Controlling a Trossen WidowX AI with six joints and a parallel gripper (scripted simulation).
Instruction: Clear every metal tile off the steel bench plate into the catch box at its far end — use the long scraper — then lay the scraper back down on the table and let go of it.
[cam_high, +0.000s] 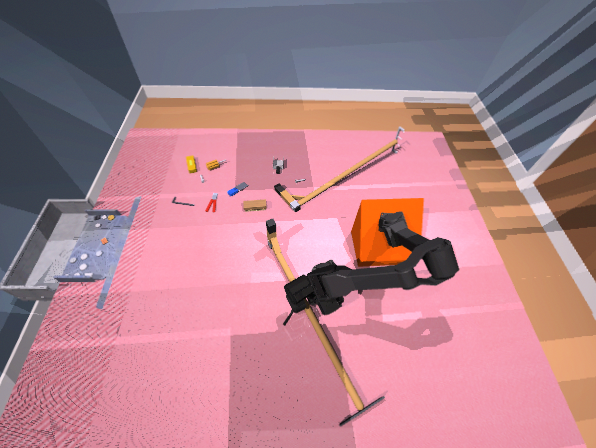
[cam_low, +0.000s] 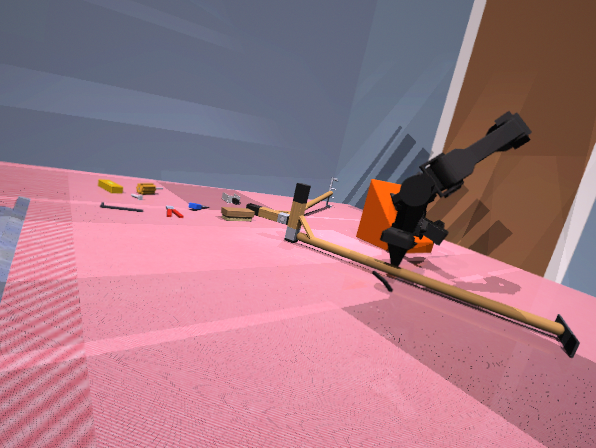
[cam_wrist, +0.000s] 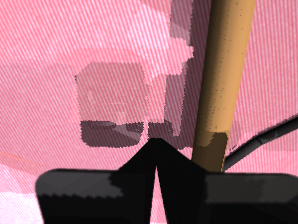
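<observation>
The black strip lies 80 mm ahead of my gripper tip, 40 mm to the left of it and 10 mm below it. From my gripper tip the other things lie so: wooden block: 370 mm to the right, 230 mm ahead; long scraper: 50 mm above, 40 mm to the left, 20 mm ahead; blue tool: 460 mm to the right, 310 mm ahead.
</observation>
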